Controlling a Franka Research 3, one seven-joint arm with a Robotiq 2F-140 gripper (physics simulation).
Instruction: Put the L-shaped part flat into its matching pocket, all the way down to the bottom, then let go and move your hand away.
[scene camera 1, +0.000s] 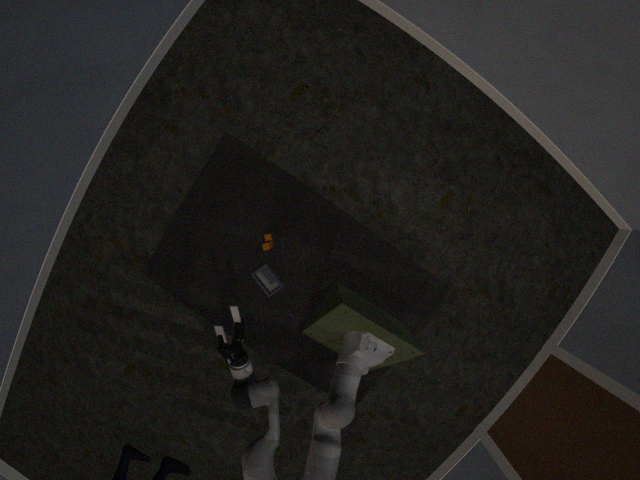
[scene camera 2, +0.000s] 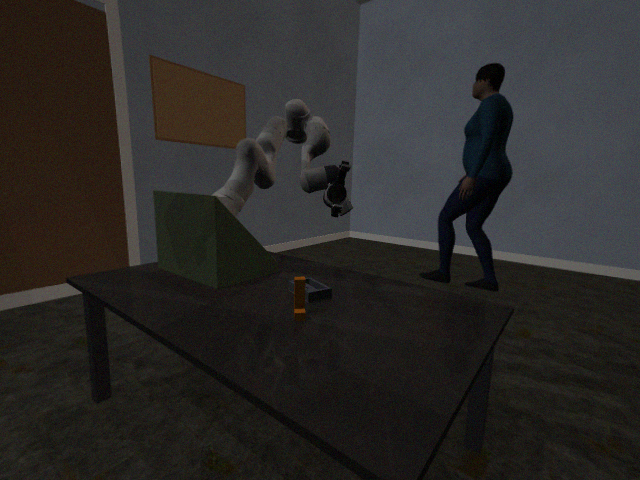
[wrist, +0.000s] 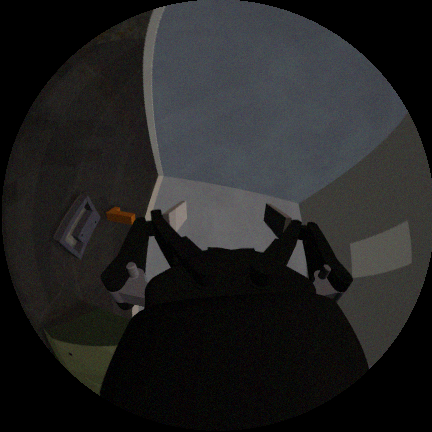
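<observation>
The orange L-shaped part (scene camera 1: 266, 246) (scene camera 2: 299, 295) (wrist: 121, 216) stands upright on the table on its short leg, its long leg vertical. It is beside the grey pocket block (scene camera 1: 276, 290) (scene camera 2: 320, 295) (wrist: 89, 235), apart from it in the overhead view. The block lies flat; a recess with a lighter bottom shows inside its raised rim. My gripper (scene camera 1: 227, 322) (scene camera 2: 343, 187) (wrist: 225, 210) is open and empty. It is held up in the air beyond the table's robot-side edge, well away from part and block, fingers pointing roughly sideways.
A green wedge-shaped block (scene camera 1: 330, 325) (scene camera 2: 186, 235) (wrist: 80, 357) stands on the dark table (scene camera 1: 222, 180) (scene camera 2: 361, 361) near the arm's base. A person (scene camera 2: 488, 139) stands on the floor beyond the table; their feet and lower legs show at the bottom left of the overhead view.
</observation>
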